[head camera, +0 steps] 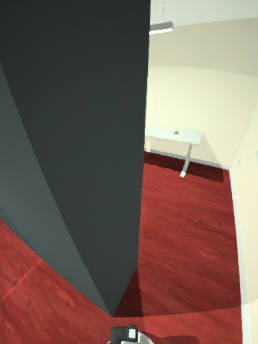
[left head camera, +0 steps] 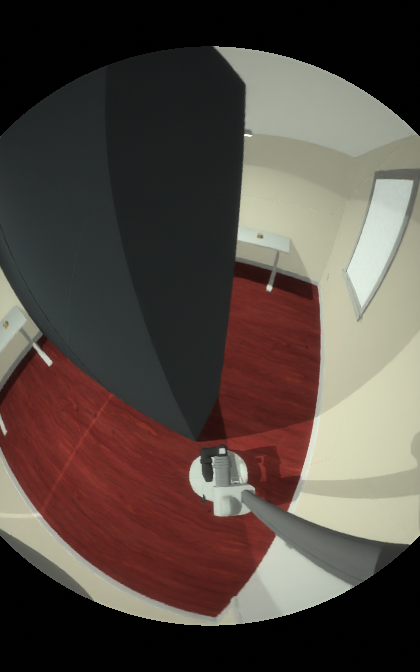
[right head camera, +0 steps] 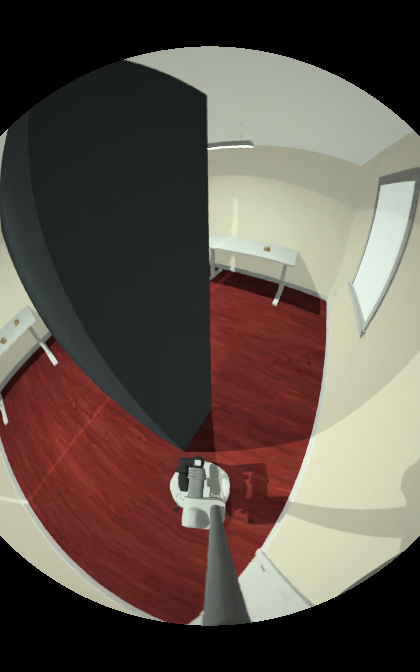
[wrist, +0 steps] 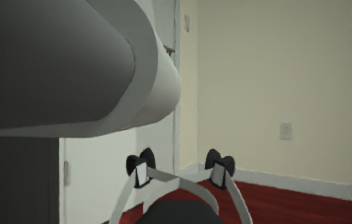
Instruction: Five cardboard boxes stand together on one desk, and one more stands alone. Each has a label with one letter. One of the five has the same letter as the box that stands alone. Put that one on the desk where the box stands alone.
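Frame: origin at the robot's base, x up, y ahead, z left, level; centimetres.
Seen in the pictures: gripper, fingertip midpoint: [wrist: 180, 160].
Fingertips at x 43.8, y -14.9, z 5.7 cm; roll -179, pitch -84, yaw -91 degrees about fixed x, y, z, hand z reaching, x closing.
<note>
A point is followed by its place in that frame.
One small brown box [head camera: 176, 133] {x 71.6, y 266.1, z -75.1 cm} [left head camera: 260, 236] [right head camera: 267, 248] stands alone on the visible part of a white desk [head camera: 192, 137] {x 69.2, y 252.5, z -101.4 cm} [left head camera: 280, 244] [right head camera: 240, 244] at the far wall. The dark partition covers part of this desk. At the left edge, a second white desk [left head camera: 16, 318] [right head camera: 27, 317] is cut off. One box [left head camera: 6, 325] shows on it in the left head view, and two boxes, one farther [right head camera: 16, 322] and one nearer [right head camera: 3, 341], in the right head view. No letters are readable. My gripper [wrist: 180, 160] {x 43.8, y -14.9, z 5.7 cm} is open and empty, far from both desks.
A tall dark partition [head camera: 100, 150] {x 137.5, y 42.4, z 9.6 cm} [left head camera: 180, 225] [right head camera: 125, 225] rises close in front of me, its corner near my base. A window [left head camera: 382, 235] [right head camera: 385, 245] is in the right wall. A white door [wrist: 100, 175] {x 20.7, y -79.2, z -36.6 cm} shows behind the arm in the wrist view.
</note>
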